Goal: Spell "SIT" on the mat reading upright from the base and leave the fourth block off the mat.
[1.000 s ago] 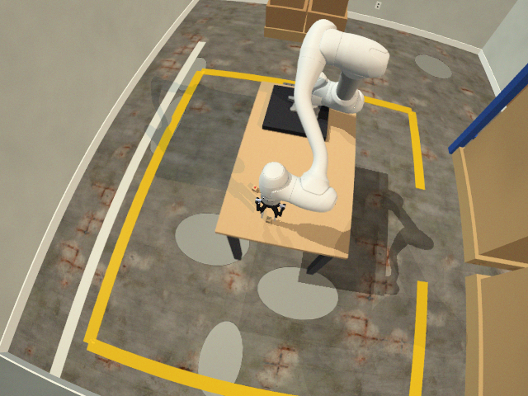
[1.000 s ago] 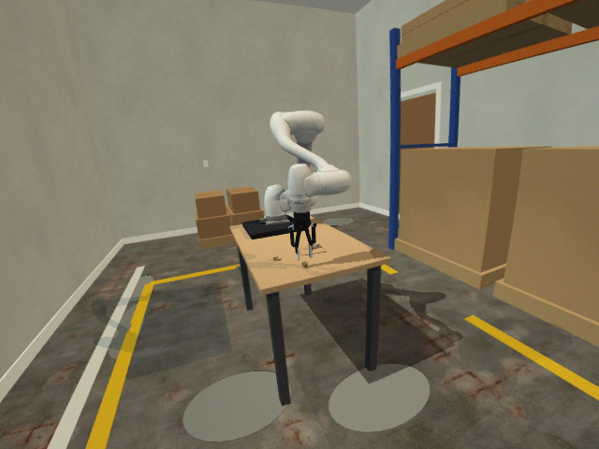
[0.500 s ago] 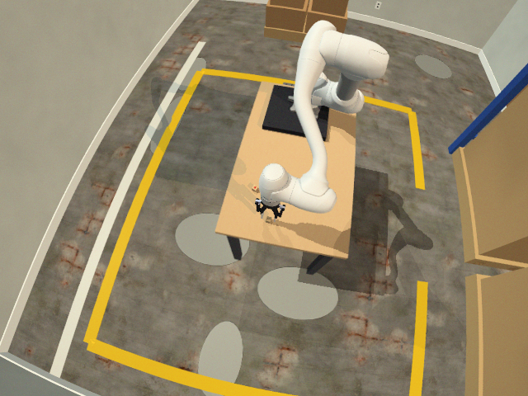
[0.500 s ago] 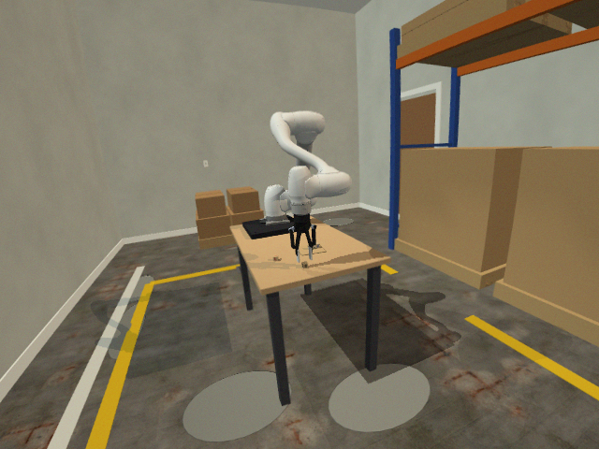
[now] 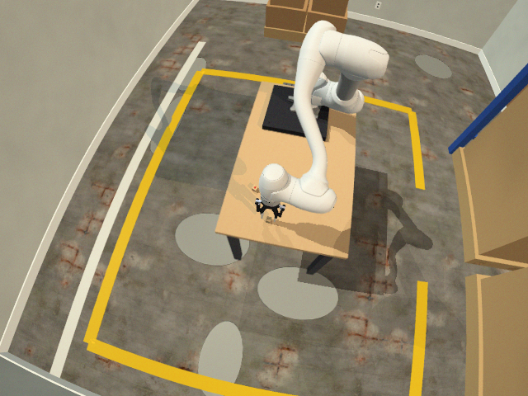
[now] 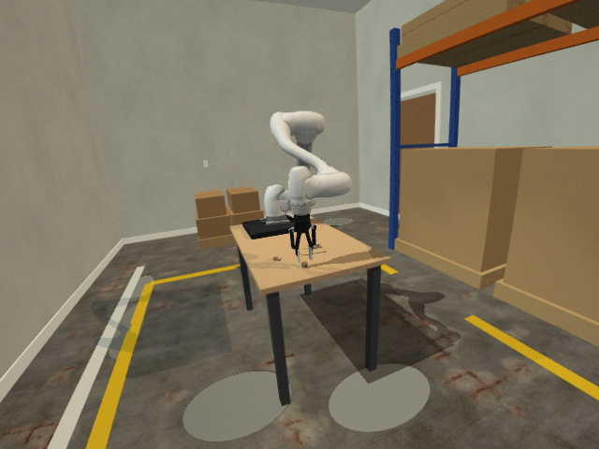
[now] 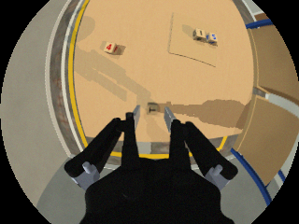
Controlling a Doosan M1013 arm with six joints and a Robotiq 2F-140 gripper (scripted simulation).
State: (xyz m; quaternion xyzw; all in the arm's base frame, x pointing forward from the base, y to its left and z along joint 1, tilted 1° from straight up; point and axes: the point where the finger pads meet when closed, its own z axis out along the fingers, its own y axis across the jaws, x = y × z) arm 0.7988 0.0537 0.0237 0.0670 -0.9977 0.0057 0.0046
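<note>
Now: the tan block 50 mm below my hand. Round my hand: tan mat: 220 mm behind, 80 mm to the left, 60 mm below.
</note>
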